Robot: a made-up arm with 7 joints. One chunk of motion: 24 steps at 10 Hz.
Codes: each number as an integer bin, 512 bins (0 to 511) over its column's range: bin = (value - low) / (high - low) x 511, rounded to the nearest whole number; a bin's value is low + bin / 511 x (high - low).
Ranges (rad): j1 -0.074..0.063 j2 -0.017..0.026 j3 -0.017..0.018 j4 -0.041..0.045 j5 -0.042..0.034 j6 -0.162..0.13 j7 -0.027..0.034
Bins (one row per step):
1: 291 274 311 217 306 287 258
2: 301 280 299 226 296 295 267
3: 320 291 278 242 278 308 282
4: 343 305 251 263 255 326 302
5: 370 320 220 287 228 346 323
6: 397 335 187 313 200 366 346
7: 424 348 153 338 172 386 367
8: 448 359 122 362 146 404 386
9: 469 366 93 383 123 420 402
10: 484 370 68 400 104 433 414
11: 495 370 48 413 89 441 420
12: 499 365 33 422 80 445 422
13: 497 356 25 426 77 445 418
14: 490 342 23 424 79 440 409
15: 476 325 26 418 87 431 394
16: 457 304 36 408 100 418 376
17: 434 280 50 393 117 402 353
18: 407 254 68 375 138 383 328
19: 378 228 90 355 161 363 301
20: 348 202 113 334 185 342 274
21: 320 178 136 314 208 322 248
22: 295 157 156 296 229 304 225
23: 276 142 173 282 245 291 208
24: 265 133 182 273 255 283 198
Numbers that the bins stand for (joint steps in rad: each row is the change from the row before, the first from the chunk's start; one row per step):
1: 0.00402 0.00606 0.00430 -0.00448 0.00351 0.00200 0.00380
2: 0.00670 0.00656 0.00348 -0.00296 0.00202 0.00657 0.00487
3: 0.01179 0.00749 0.00204 -0.00027 -0.00065 0.01400 0.00666
4: 0.01796 0.00867 0.00019 0.00326 -0.00407 0.02429 0.00905
5: 0.02520 0.00993 -0.00193 0.00730 -0.00809 0.03571 0.01156
6: 0.03244 0.01119 -0.00419 0.01168 -0.01225 0.04714 0.01430
7: 0.03968 0.01228 -0.00652 0.01588 -0.01642 0.05857 0.01681
8: 0.04611 0.01321 -0.00864 0.01992 -0.02029 0.06886 0.01908
9: 0.05174 0.01380 -0.01063 0.02346 -0.02371 0.07800 0.02099
10: 0.05576 0.01414 -0.01234 0.02632 -0.02653 0.08543 0.02242
11: 0.05871 0.01414 -0.01371 0.02851 -0.02876 0.09000 0.02314
12: 0.05978 0.01371 -0.01474 0.03002 -0.03010 0.09229 0.02338
13: 0.05925 0.01296 -0.01529 0.03069 -0.03055 0.09229 0.02290
14: 0.05737 0.01178 -0.01542 0.03036 -0.03025 0.08943 0.02182
15: 0.05362 0.01035 -0.01522 0.02935 -0.02906 0.08429 0.02003
16: 0.04852 0.00858 -0.01453 0.02767 -0.02713 0.07686 0.01788
17: 0.04236 0.00656 -0.01358 0.02514 -0.02460 0.06771 0.01514
18: 0.03512 0.00437 -0.01234 0.02211 -0.02148 0.05686 0.01215
19: 0.02734 0.00219 -0.01084 0.01875 -0.01805 0.04543 0.00893
20: 0.01930 0.00000 -0.00926 0.01521 -0.01449 0.03343 0.00571
21: 0.01179 -0.00202 -0.00768 0.01185 -0.01106 0.02200 0.00260
22: 0.00509 -0.00379 -0.00632 0.00882 -0.00794 0.01171 -0.00014
23: 0.00000 -0.00505 -0.00515 0.00646 -0.00556 0.00429 -0.00217
24: -0.00295 -0.00581 -0.00453 0.00495 -0.00407 -0.00029 -0.00336

